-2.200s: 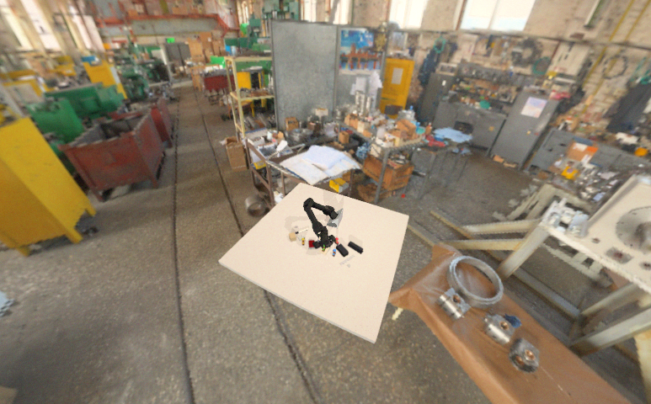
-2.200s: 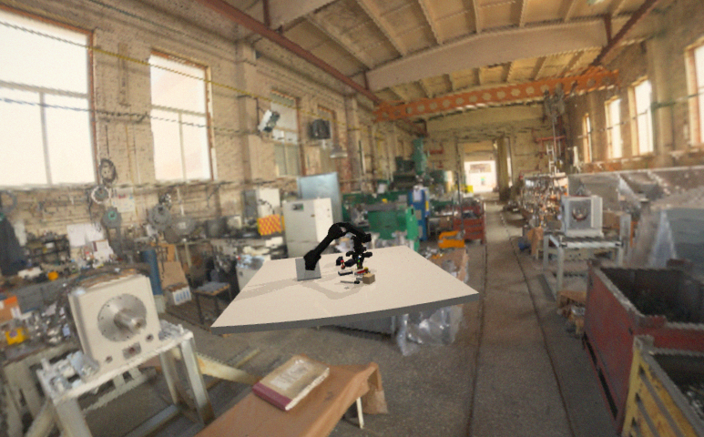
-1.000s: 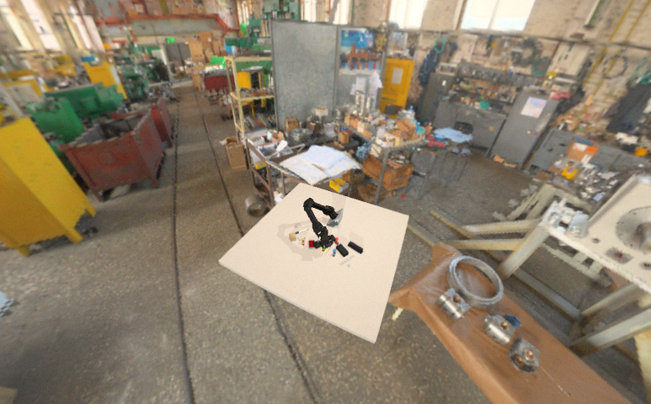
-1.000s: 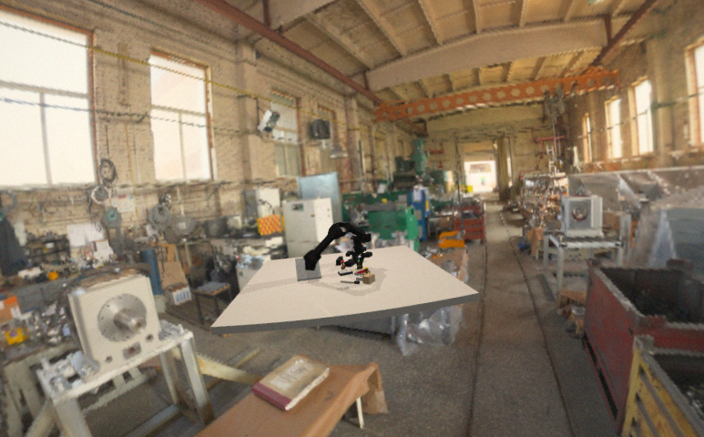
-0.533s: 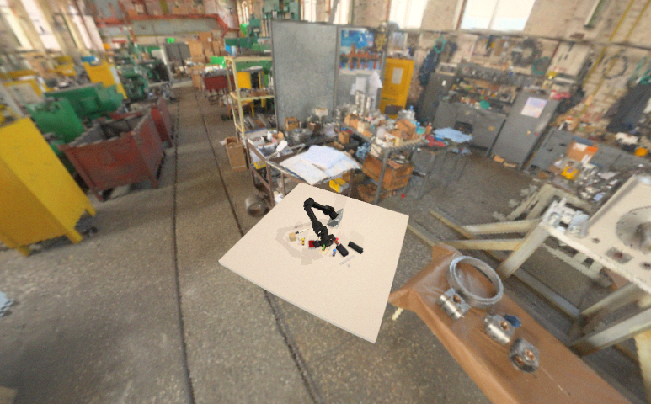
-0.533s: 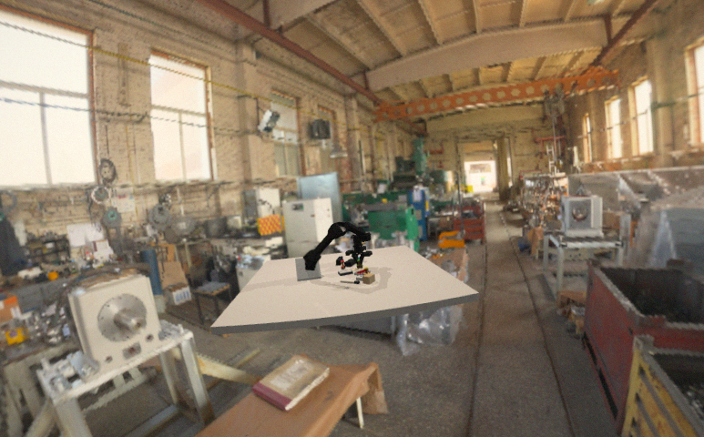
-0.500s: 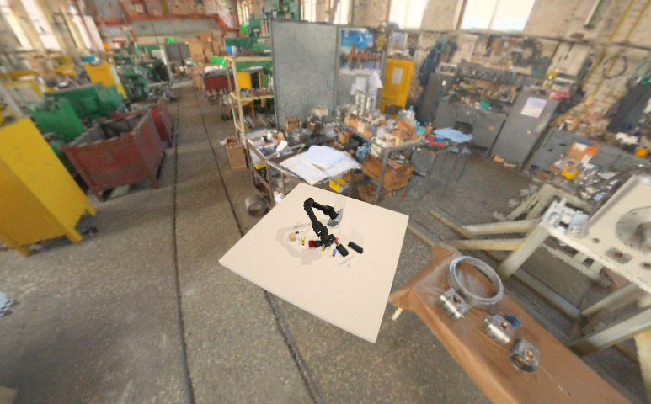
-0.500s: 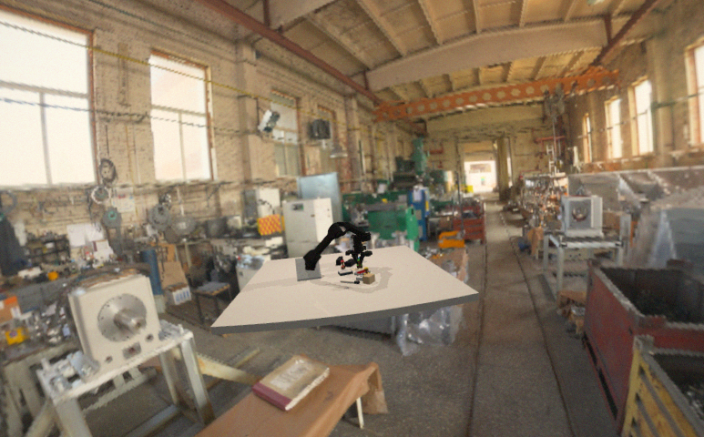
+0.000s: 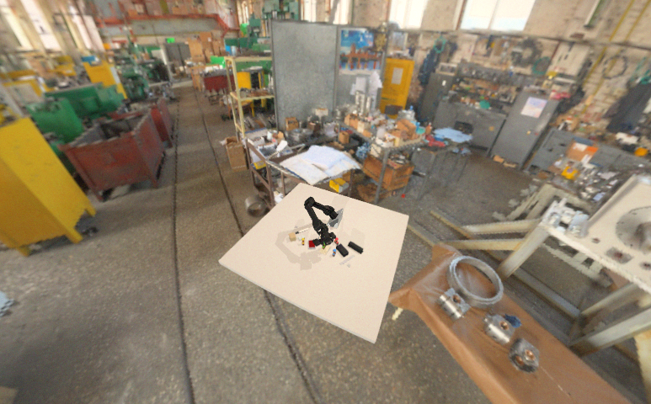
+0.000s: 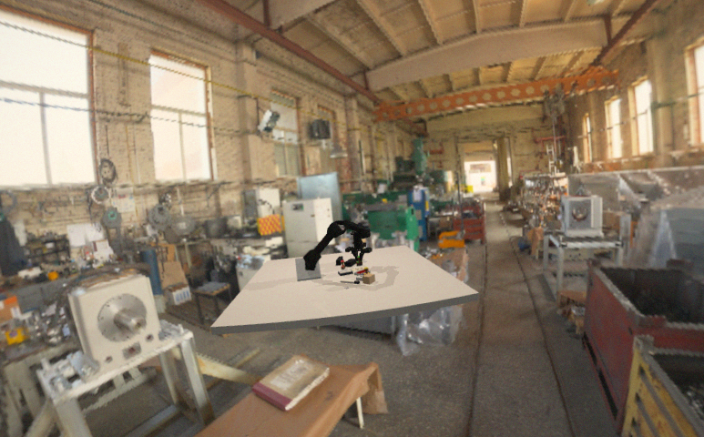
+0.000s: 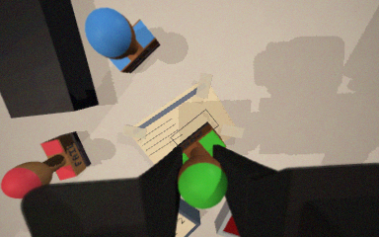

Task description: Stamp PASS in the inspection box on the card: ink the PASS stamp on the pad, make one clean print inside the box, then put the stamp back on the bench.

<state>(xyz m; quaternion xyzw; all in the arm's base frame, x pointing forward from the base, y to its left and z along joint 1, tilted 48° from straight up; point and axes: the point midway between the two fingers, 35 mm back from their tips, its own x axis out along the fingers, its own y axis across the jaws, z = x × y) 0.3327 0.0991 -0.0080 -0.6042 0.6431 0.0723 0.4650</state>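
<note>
My gripper tip is 1 cm past the cream card and 6 cm above it. Round my gripper tip: blue stamp-pad tin (11 cm behind, 8 cm to the right, 4 cm below); then green-knobbed stamp (right at my gripper tip); then red ink pad (1 cm ahead, 12 cm to the right, 5 cm below).
</note>
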